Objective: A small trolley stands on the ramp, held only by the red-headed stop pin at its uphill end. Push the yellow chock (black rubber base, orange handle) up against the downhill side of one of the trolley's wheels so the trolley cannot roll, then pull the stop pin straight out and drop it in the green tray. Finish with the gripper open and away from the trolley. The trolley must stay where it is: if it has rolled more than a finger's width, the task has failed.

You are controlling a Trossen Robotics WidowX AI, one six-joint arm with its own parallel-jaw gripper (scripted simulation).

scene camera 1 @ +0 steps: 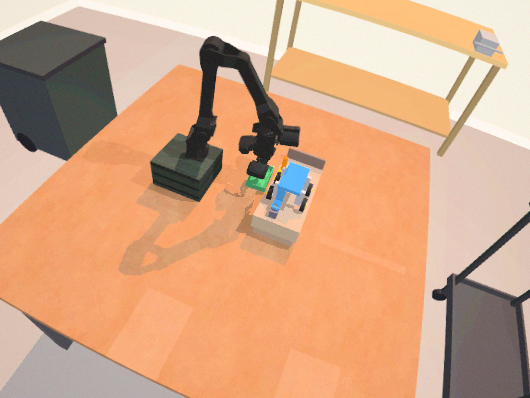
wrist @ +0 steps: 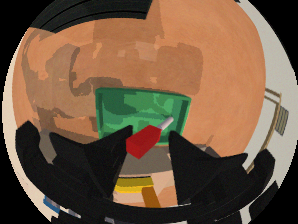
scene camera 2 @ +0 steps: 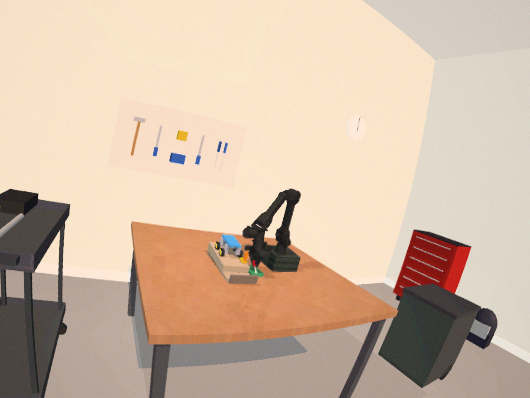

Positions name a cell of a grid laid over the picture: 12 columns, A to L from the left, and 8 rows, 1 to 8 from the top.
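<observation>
A blue trolley (scene camera 1: G4) shares the scene with a beige ramp (wrist: G6) and a green tray (wrist: E4). There is a red-headed stop pin (wrist: F6) too, but scene camera 1 does not show it, since it is hidden by the gripper. As for the gripper (scene camera 1: F4), it can also be seen in the wrist view (wrist: G5).
</observation>
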